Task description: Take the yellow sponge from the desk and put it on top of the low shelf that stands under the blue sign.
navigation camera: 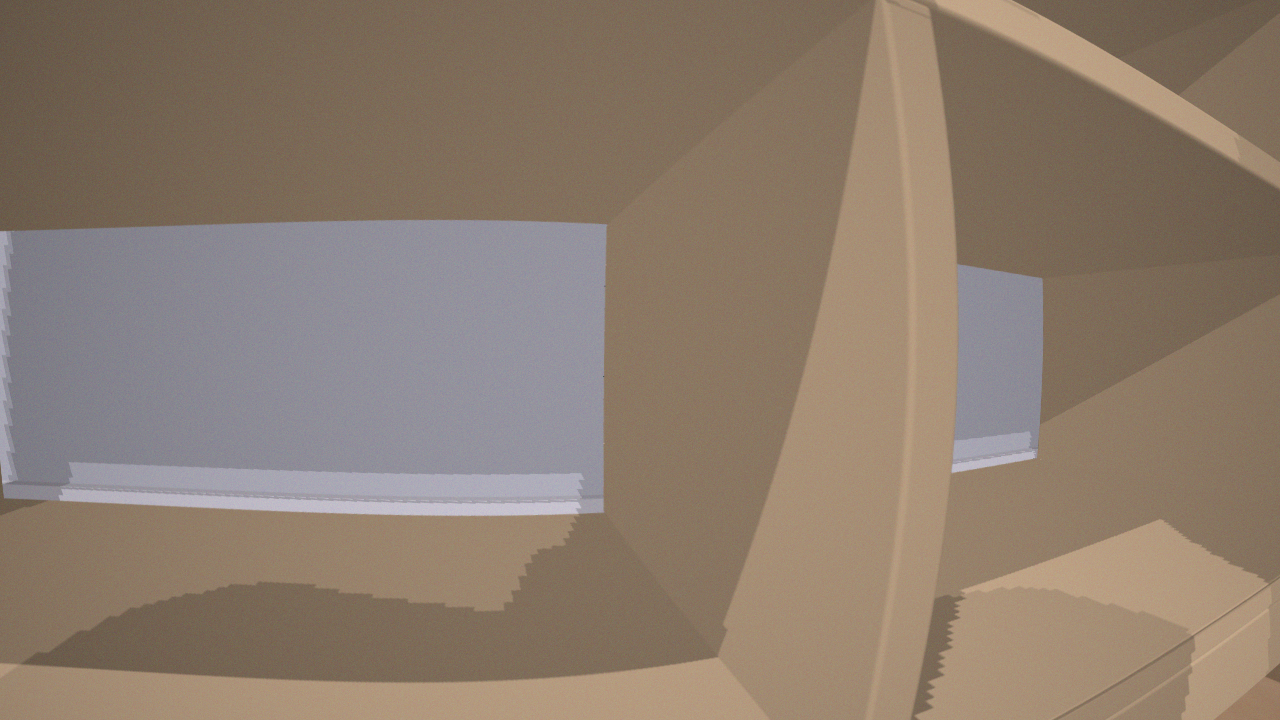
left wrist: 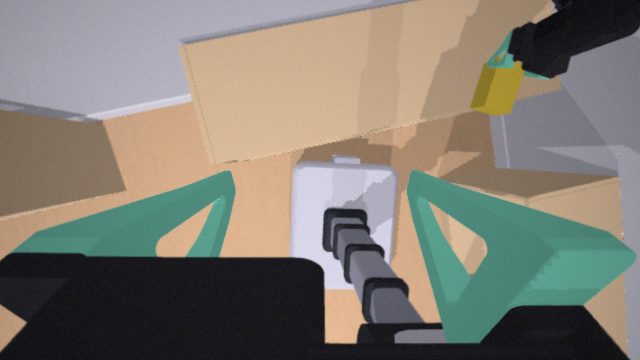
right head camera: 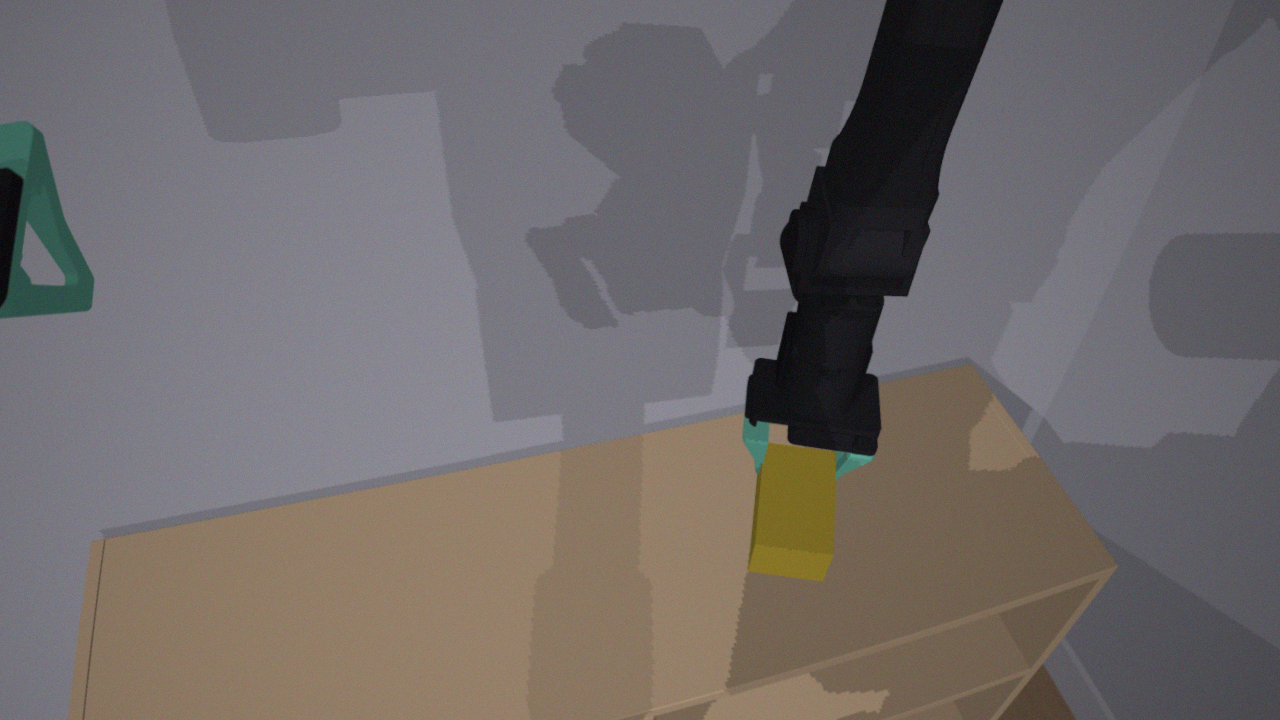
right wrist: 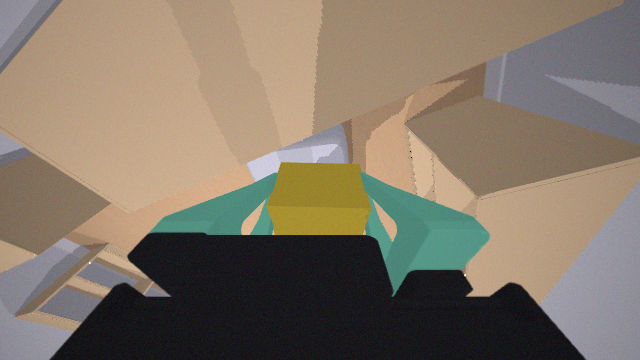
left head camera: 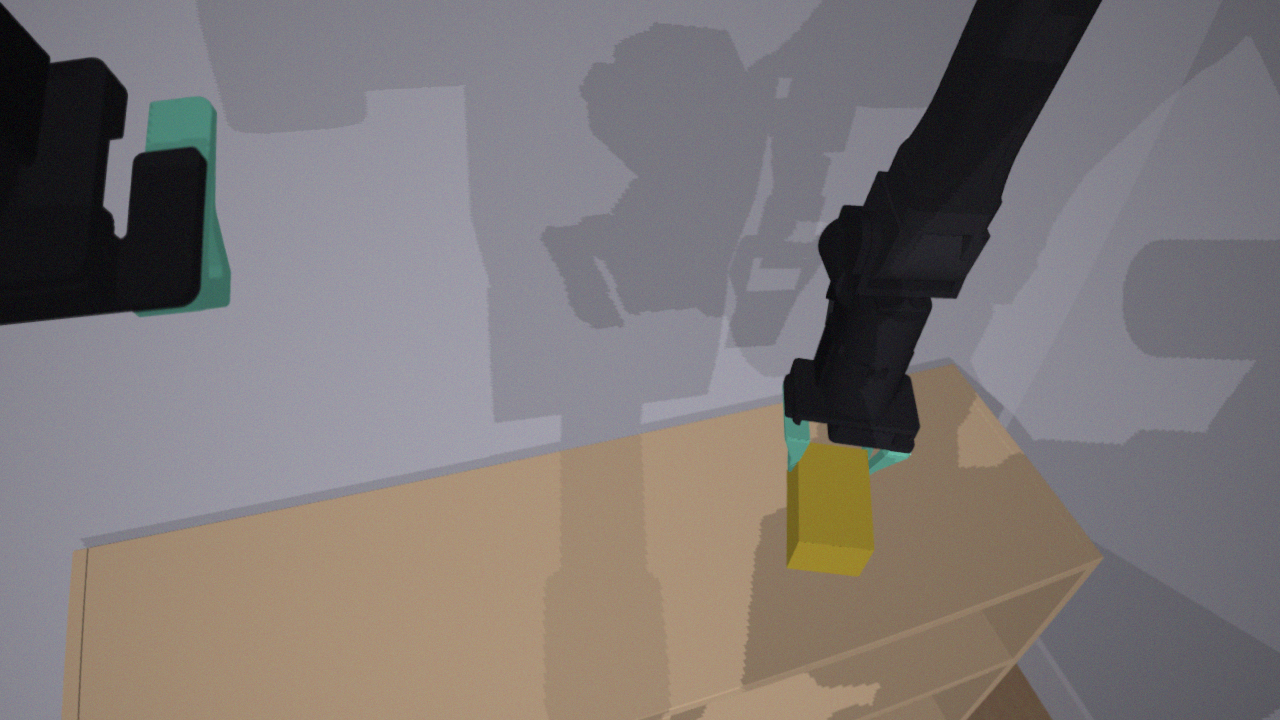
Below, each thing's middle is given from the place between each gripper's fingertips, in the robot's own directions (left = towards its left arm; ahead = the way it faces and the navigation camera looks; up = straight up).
My left hand is 180 mm short of the yellow sponge (right head camera: 792, 535), 410 mm to the left of it and 380 mm above it.
I see my right gripper 40 mm past the yellow sponge, 10 mm to the right of it and 10 mm below it.
